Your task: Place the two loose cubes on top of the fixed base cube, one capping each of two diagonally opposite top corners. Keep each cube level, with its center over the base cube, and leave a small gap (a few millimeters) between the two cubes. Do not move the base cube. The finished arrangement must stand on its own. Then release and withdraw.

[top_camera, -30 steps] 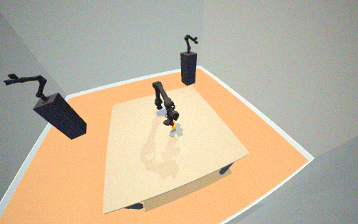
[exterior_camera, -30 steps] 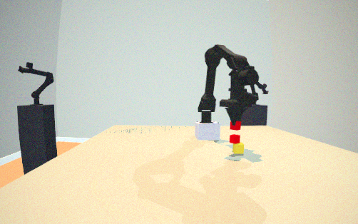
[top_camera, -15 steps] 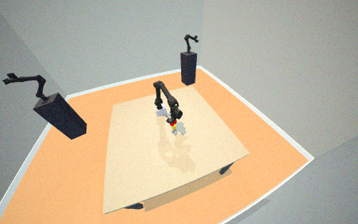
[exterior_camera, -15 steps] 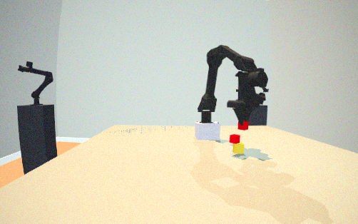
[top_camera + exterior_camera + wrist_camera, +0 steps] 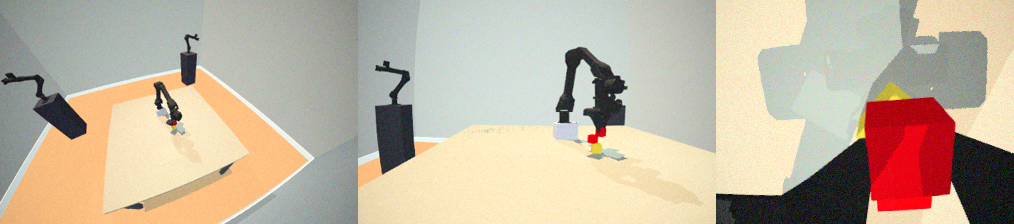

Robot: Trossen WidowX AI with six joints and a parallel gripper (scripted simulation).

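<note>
The yellow base cube lies 70 mm below my gripper tip, 20 mm behind it and 10 mm to the right of it. Round my gripper tip: red cube right at my gripper tip.
</note>
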